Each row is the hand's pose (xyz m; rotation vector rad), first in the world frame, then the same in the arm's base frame.
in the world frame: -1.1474 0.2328 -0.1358 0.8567 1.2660 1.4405
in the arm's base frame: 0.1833 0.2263 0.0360 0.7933 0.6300 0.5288
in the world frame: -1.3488 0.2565 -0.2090 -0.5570 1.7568 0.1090
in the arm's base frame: 0.1085 0.3591 -0.1165 0.1056 1.5519 -0.9165
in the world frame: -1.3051 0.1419 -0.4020 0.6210 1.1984 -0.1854
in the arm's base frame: 0.0572 0.1871 -0.2582 0.8619 0.4467 -1.0423
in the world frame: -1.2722 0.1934 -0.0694 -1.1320 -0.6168 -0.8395
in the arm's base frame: 0.0775 0.3272 0.0489 -1.6398 -0.4539 -1.8368
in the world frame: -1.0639 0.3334 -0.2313 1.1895 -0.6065 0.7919
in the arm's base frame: 0.3232 0.1757 -0.0278 0.3480 -1.1511 0.2130
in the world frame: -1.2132 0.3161 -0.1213 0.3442 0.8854 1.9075
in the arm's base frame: 0.2183 0.3245 0.0115 0.1926 0.6145 0.8595
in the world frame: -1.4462 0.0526 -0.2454 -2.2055 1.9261 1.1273
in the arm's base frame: -0.1103 0.3121 -0.1646 -1.0651 2.6068 0.2860
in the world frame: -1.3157 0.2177 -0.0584 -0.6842 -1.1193 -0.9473
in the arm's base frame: 0.0744 0.3769 0.0378 -1.4521 -1.2433 -1.7656
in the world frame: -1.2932 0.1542 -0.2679 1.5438 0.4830 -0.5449
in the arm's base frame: 0.0575 0.2403 -0.1339 1.4359 -0.6434 -1.0227
